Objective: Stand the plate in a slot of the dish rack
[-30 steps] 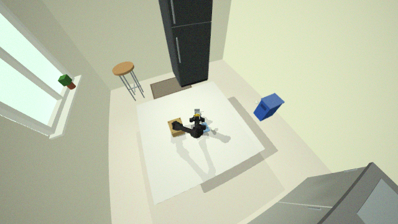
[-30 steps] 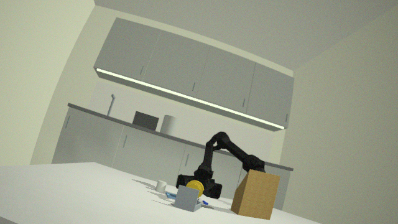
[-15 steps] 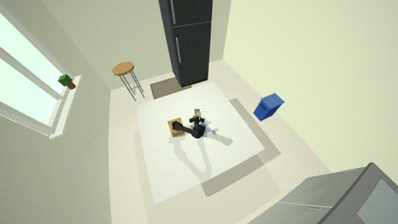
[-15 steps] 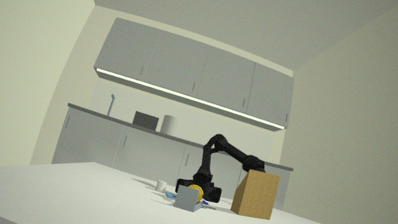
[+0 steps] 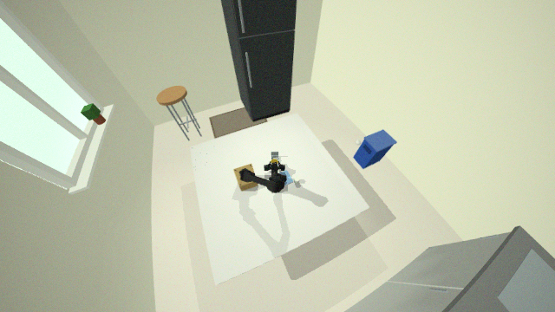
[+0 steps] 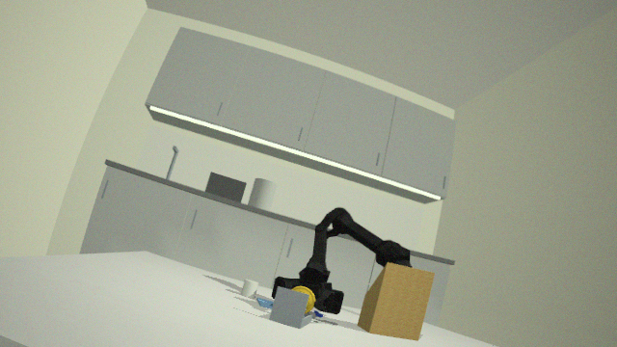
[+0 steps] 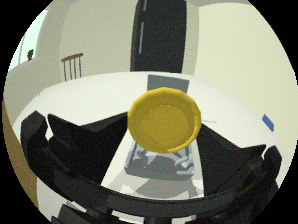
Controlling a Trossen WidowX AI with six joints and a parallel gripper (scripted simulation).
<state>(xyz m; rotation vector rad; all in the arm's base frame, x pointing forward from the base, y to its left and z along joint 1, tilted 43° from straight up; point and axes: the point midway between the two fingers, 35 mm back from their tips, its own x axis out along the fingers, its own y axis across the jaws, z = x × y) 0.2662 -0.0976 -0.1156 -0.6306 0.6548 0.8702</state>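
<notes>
The yellow plate is 10 mm to the right of my gripper tip. Also, from my gripper tip: small white cup (70 mm ahead, 260 mm to the right, 30 mm below); then blue utensil (140 mm behind, 190 mm to the right, 50 mm below); then grey dish rack (10 mm ahead, 20 mm to the left, 30 mm below).
</notes>
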